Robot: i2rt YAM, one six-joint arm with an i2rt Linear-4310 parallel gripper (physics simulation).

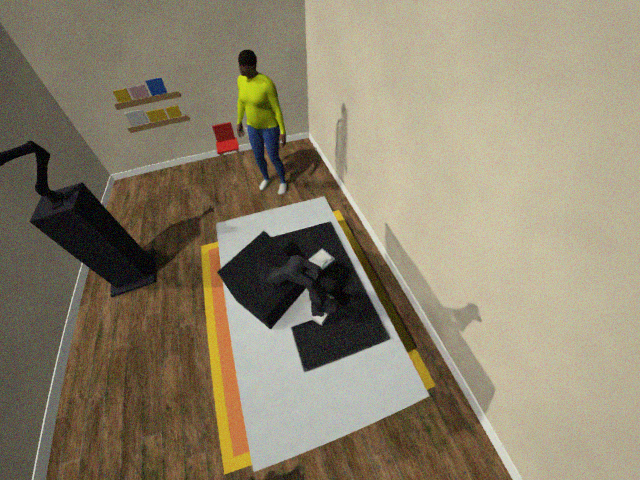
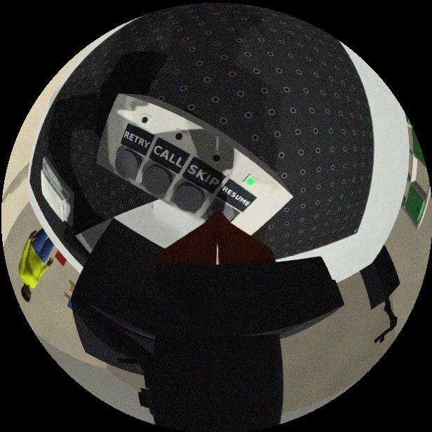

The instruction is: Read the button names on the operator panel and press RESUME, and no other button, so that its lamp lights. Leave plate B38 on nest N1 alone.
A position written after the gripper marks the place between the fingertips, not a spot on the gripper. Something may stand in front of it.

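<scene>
You'd see the gripper (image 2: 217,217) here, and there's a white plate (image 2: 50,190) as well, plus an operator panel (image 2: 193,150).
</scene>
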